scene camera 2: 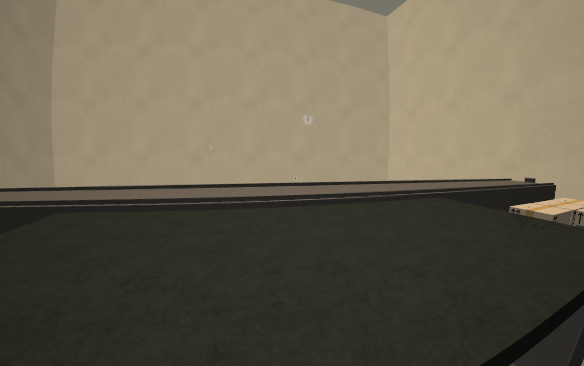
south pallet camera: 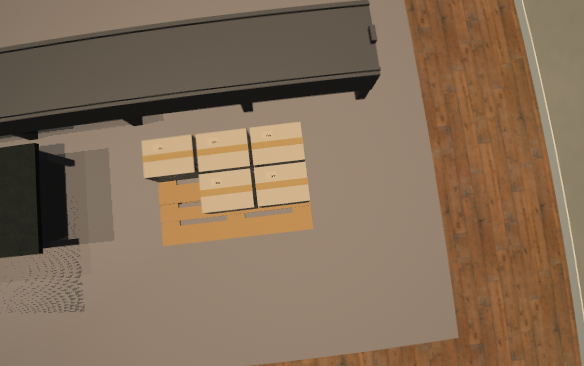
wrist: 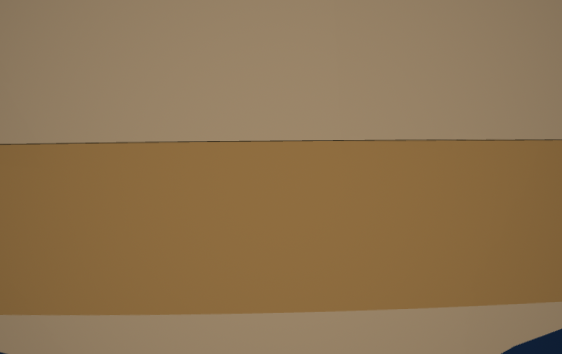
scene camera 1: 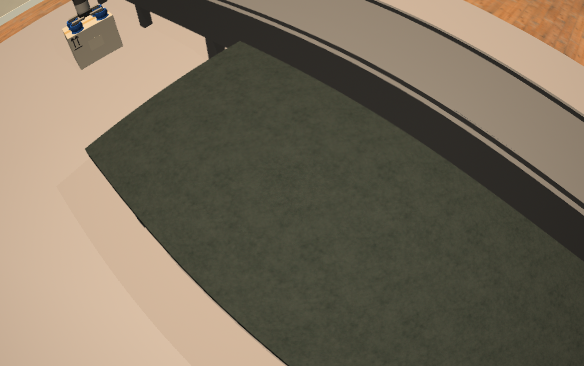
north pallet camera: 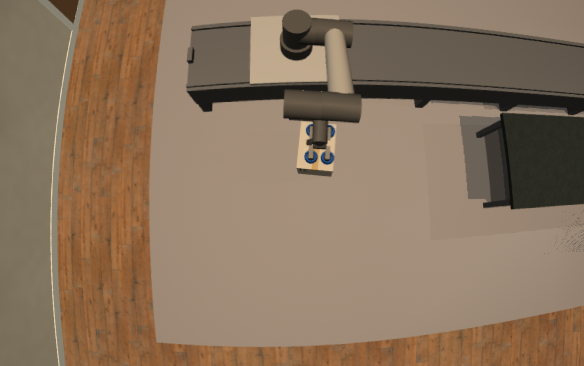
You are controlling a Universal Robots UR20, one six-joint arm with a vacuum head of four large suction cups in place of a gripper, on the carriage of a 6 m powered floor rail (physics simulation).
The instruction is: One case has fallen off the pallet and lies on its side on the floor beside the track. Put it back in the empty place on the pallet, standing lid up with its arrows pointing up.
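Frame: origin at the arm's base, x right, y down, z ahead, level; millimetres.
Seen in the pictures: hand, its tool point: [wrist: 282, 241].
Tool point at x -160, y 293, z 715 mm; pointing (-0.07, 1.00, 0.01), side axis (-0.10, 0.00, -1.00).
Observation:
A point is followed by its place in that frame.
The loose case [scene camera 1: 97, 47] @(x -289, y 448, z 749 mm) [north pallet camera: 318, 167] @(x -141, y 272, z 893 mm) [wrist: 280, 225] @(x -132, y 273, z 713 mm) stands on the floor beside the track's north end, taped face up; its arrows point up in scene camera 1. My vacuum head [scene camera 1: 88, 20] @(x -160, y 293, z 715 mm) [north pallet camera: 319, 145] @(x -160, y 293, z 715 mm) is over it, with four blue cups against its top. Whether suction holds it does not show. The case's top and tape fill most of the wrist view. The pallet [south pallet camera: 210, 232] @(x -4640, y 425, z 1285 mm) carries several cases, three in the row nearest the track and two in the second row. The empty place [south pallet camera: 177, 192] @(x -4404, y 426, z 938 mm) is that row's left end, beside the second-row case [south pallet camera: 227, 192] @(x -4858, y 136, z 1014 mm).
The track [north pallet camera: 450, 55] [south pallet camera: 200, 60] runs behind the work area, with the arm's pale carriage [north pallet camera: 265, 65] @(x 235, y 0, z 154 mm) near its north end. A dark green table [scene camera 1: 300, 175] @(x -2374, y 40, z 868 mm) [scene camera 2: 250, 275] @(x -2403, y 40, z 1024 mm) [north pallet camera: 545, 160] @(x -2102, y 40, z 907 mm) [south pallet camera: 17, 200] @(x -3351, y 41, z 905 mm) stands between the loose case and the pallet. Pallet cases [scene camera 2: 555, 207] @(x -4596, y 133, z 748 mm) show at the right in scene camera 2.

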